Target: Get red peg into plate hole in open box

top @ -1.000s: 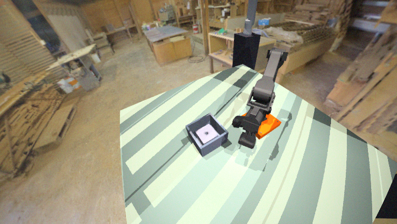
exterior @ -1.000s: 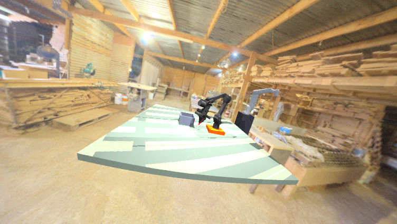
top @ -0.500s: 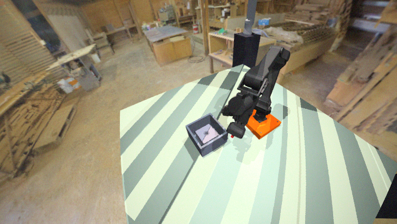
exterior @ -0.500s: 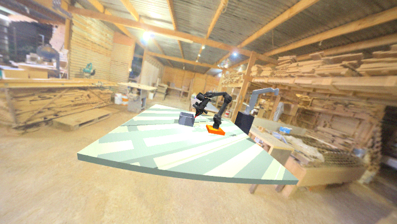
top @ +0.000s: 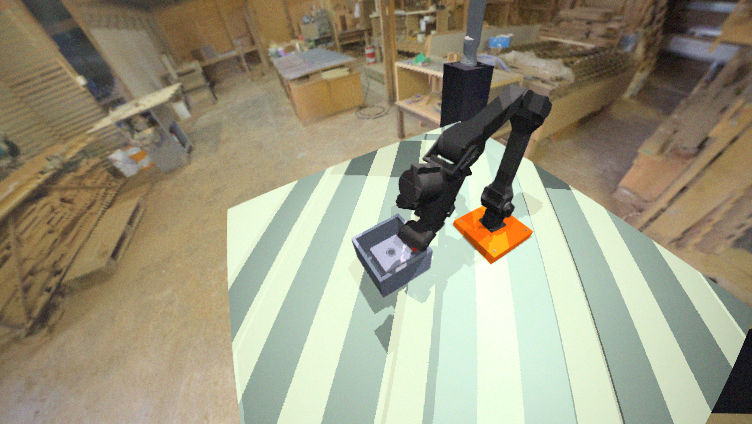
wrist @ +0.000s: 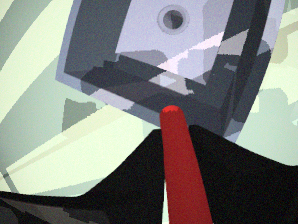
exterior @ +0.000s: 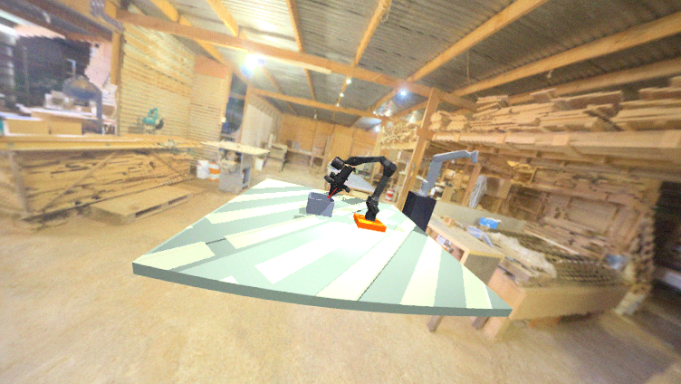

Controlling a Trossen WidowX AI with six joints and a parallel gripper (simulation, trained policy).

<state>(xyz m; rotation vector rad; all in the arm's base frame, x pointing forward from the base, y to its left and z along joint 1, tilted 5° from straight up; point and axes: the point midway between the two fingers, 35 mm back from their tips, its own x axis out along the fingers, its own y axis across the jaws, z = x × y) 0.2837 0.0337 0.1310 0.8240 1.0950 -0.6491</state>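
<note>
Right now the grey box is 110 mm below my gripper tip, 60 mm to the right of it and 50 mm ahead of it. Round my gripper tip: red peg: 20 mm above, 10 mm behind.
</note>
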